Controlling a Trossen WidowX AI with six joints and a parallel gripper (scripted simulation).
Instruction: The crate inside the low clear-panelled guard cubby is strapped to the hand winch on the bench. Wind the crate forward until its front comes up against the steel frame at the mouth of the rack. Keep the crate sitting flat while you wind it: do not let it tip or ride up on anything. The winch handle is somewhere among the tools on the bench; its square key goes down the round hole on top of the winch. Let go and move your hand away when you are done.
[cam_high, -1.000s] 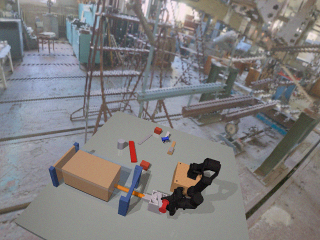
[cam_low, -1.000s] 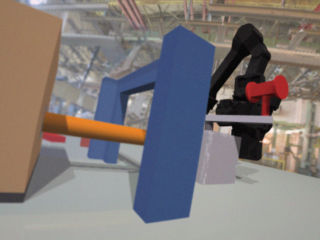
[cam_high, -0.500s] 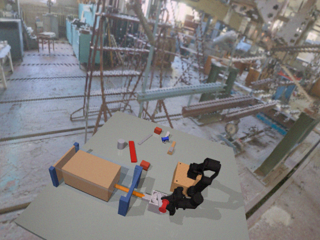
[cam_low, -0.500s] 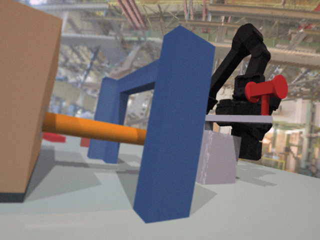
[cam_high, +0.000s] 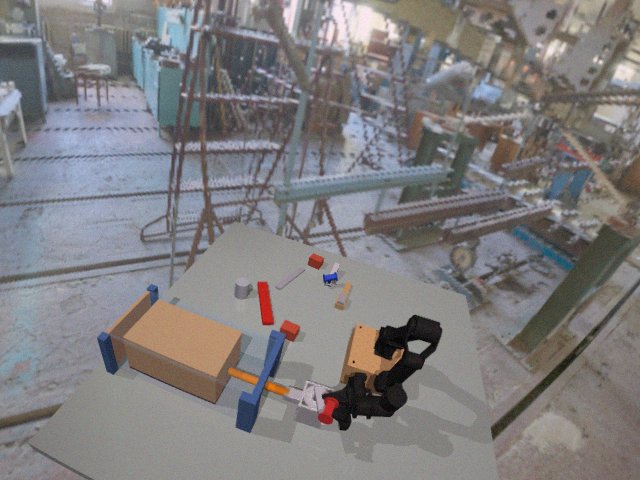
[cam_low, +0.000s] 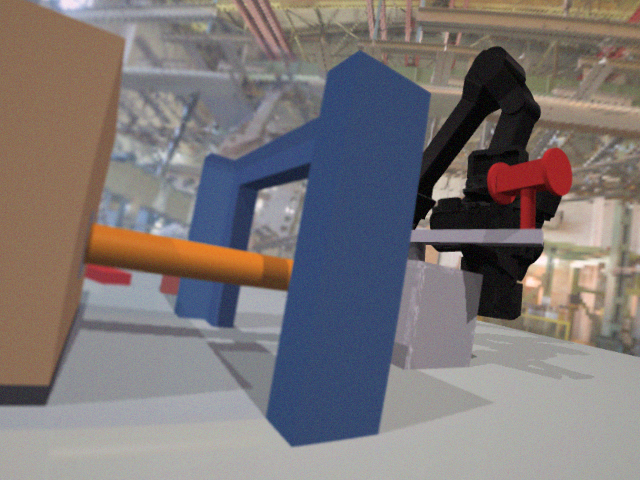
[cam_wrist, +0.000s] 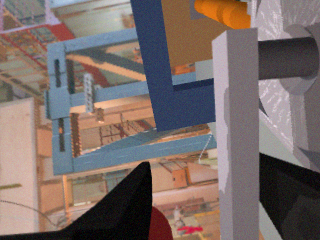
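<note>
The grey winch lies 5 cm to the right of my gripper tip and 11 cm below it. Also, from my gripper tip: winch handle with red knob 1 cm behind, 1 cm to the left, 1 cm below; then blue steel frame 17 cm ahead, 3 cm to the right, 3 cm below; then red bar 33 cm ahead, 41 cm to the right, 13 cm below.
</note>
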